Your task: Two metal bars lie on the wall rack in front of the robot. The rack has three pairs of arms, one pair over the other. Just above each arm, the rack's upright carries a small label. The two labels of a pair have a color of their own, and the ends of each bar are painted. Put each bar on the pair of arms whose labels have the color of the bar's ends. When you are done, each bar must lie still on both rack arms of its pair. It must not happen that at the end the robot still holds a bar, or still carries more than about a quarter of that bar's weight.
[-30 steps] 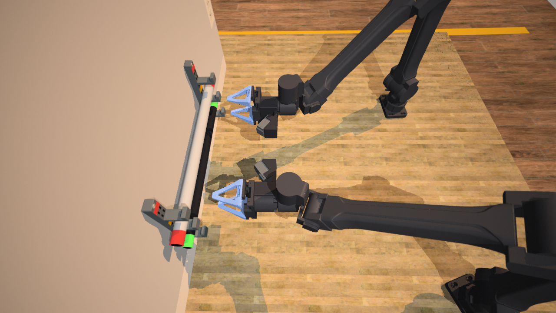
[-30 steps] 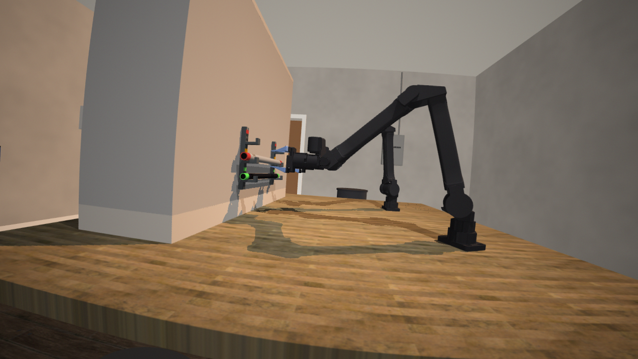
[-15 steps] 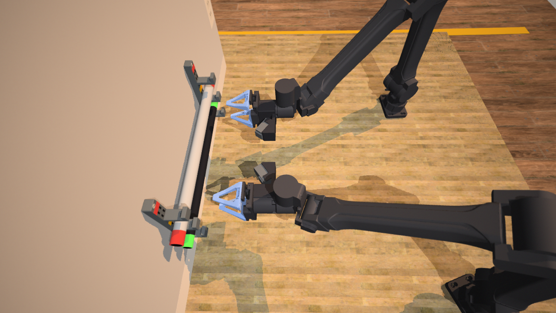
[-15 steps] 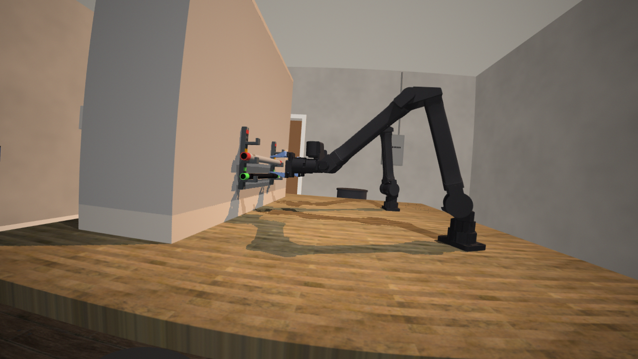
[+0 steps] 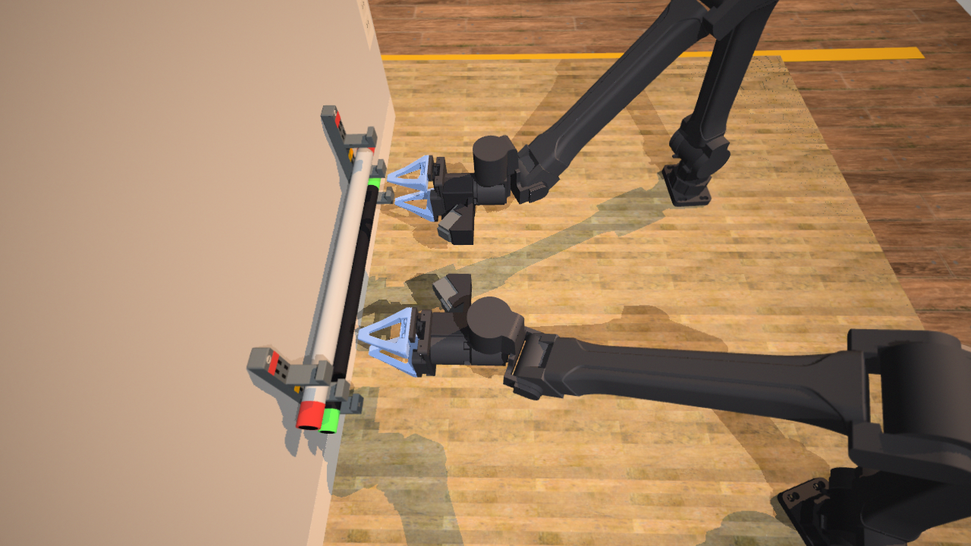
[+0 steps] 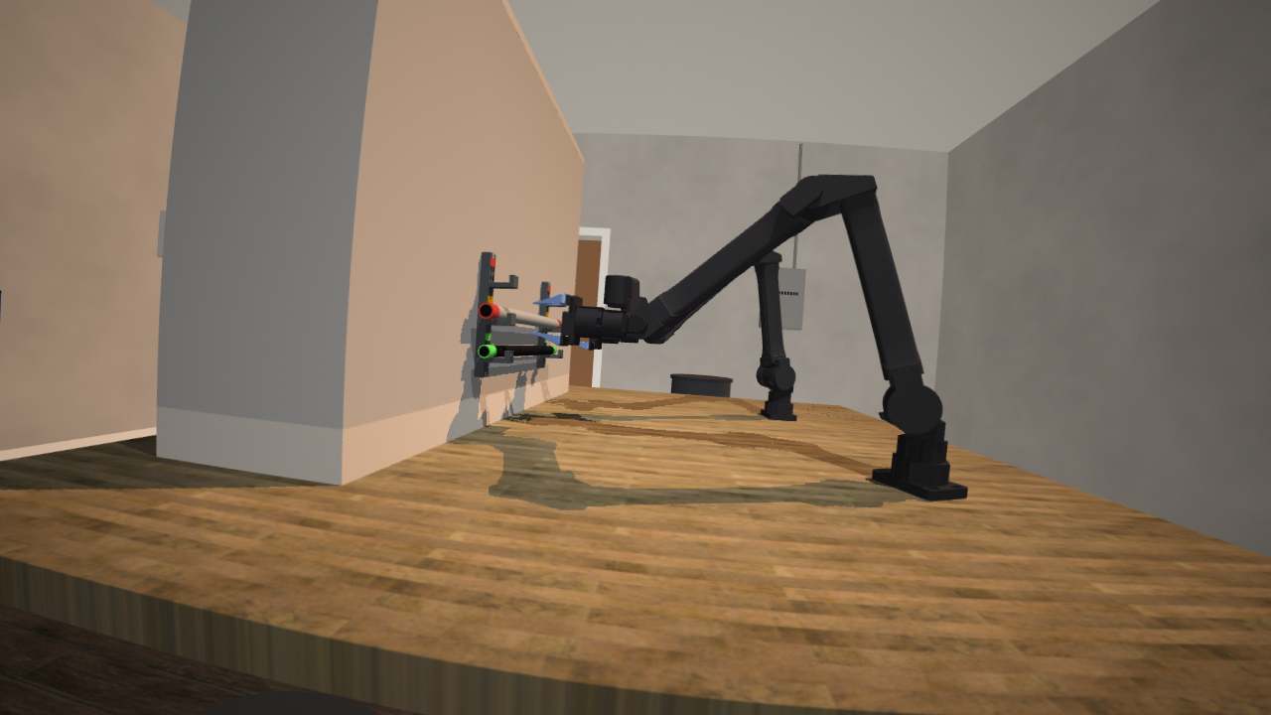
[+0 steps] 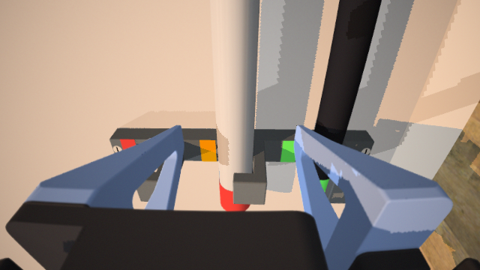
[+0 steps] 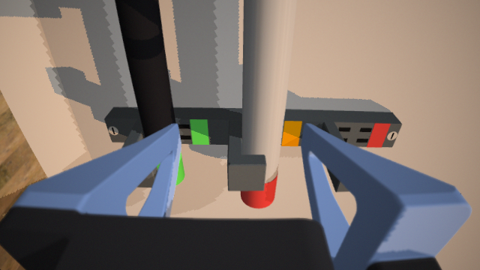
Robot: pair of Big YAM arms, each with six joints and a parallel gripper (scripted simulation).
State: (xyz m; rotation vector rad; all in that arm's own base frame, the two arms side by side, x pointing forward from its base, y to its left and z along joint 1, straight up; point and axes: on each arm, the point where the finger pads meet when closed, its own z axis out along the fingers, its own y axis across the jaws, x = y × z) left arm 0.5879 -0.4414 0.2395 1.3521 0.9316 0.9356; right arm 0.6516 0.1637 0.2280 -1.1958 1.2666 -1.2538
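Right now my right hand is 15 cm to the right of the light bar, 8 cm short of it and 1 cm below it. Round my right hand: tan wall: 26 cm ahead, 22 cm above, 11 cm to the left; black bar: 15 cm to the left, 8 cm ahead, 6 cm below.
Now: the light bar 15 cm to the right of my left hand and 5 cm ahead of it. From my left hand the other things lie so: tan wall: 23 cm ahead, 21 cm above, 18 cm to the right; black bar: 14 cm to the right, 7 cm below, 5 cm ahead.
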